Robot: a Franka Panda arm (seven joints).
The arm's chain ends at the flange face. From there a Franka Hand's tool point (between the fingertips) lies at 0.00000 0.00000 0.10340 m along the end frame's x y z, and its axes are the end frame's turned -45 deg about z.
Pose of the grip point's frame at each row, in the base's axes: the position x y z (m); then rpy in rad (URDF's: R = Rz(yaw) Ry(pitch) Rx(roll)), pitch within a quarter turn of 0, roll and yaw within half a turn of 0:
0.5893, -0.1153, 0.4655, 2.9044, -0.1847, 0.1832
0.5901, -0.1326, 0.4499, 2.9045, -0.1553, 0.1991
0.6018, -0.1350, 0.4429, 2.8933, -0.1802, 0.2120
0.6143, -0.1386, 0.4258, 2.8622, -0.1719, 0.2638
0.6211, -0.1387, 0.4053, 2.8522, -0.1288, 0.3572
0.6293, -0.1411, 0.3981, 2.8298, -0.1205, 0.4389
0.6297, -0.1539, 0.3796, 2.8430, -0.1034, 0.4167
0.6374, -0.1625, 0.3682, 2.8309, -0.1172, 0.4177
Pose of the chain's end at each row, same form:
0.5667, -0.0948, 0.5643, 3.1066, -0.2976, -0.6190
0.5701, -0.1119, 0.5492, 3.0847, -0.2770, -0.5969
0.5789, -0.1139, 0.5415, 3.0953, -0.3023, -0.5889
0.5905, -0.1155, 0.5237, 3.0666, -0.3184, -0.5338
0.5989, -0.1155, 0.5036, 3.0271, -0.2952, -0.4300
0.6051, -0.1174, 0.4958, 3.0045, -0.3051, -0.3444
0.6081, -0.1302, 0.4779, 3.0016, -0.2837, -0.3642
0.6141, -0.1383, 0.4660, 3.0029, -0.3019, -0.3649

